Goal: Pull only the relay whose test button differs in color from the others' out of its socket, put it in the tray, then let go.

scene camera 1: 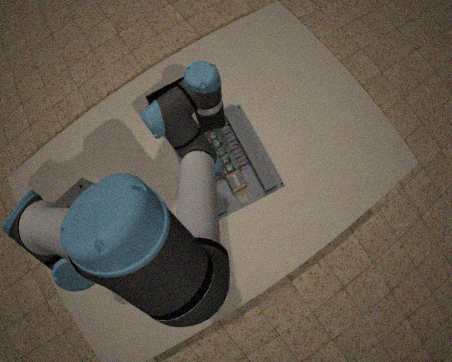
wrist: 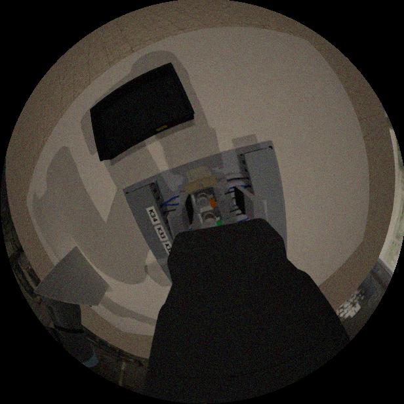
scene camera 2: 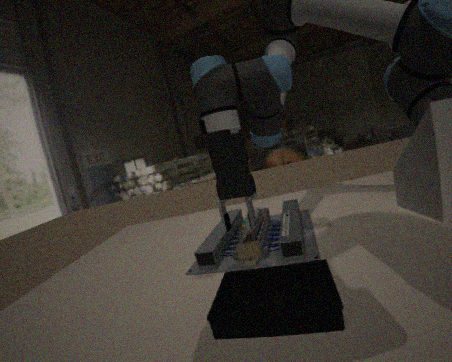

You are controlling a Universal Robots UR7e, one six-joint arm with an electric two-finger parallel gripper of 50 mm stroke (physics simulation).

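Frame: origin at the arm's base, x ahead, y left, z up, level; centimetres.
Where they show: gripper, fingertip midpoint: [scene camera 2: 240, 228].
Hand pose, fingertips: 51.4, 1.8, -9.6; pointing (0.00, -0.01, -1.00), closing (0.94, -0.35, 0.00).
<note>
After its pixels a point has its place, as x, y, z.
The relay with the orange test button [wrist: 203, 199] sits in the row at the end nearest the tan end block. A neighbouring relay with a green button [wrist: 209, 217] is beside it; more green-buttoned relays [scene camera 1: 223, 150] {48.8, -7.6, -9.5} run along the row in scene camera 1. My gripper [wrist: 213, 198] [scene camera 2: 239, 225] {51.4, 1.8, -9.6} is open and empty, pointing down, its fingers low on either side of the orange-buttoned relay. Whether the fingers touch it cannot be told. In scene camera 1 the arm hides the fingers and that relay. The black tray [scene camera 2: 277, 305] {48.1, 19.6, -16.0} [wrist: 142, 138] [scene camera 1: 165, 90] {48.2, 24.9, -14.9} stands apart from the board.
Grey cable ducts [scene camera 1: 257, 150] [scene camera 2: 293, 230] flank the relay row on the grey base plate [scene camera 1: 250, 192] {47.6, -21.9, -16.0} [wrist: 212, 159]. The tan end block [wrist: 200, 181] [scene camera 2: 248, 250] {50.8, 4.0, -13.6} stands at the row's end. Blue wires [wrist: 171, 201] and white labels [wrist: 160, 232] lie beside the row.
</note>
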